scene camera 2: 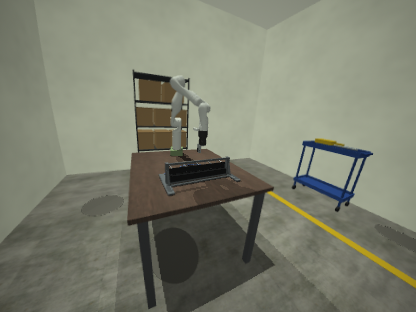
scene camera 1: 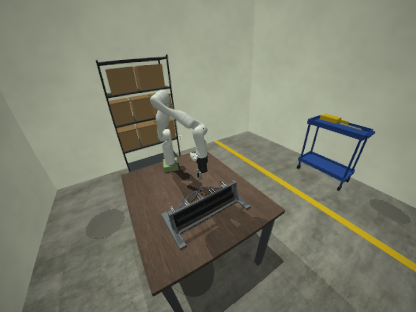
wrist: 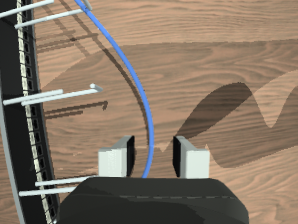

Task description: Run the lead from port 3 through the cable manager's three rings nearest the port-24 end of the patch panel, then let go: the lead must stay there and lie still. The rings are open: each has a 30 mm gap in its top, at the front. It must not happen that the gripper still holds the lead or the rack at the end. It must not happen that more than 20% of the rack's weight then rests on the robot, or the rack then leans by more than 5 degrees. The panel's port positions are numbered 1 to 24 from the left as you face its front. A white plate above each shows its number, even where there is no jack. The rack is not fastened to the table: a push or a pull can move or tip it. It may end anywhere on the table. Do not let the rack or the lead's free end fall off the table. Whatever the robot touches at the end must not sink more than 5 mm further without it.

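There is a patch-panel rack in the pictures, and with it my own gripper.
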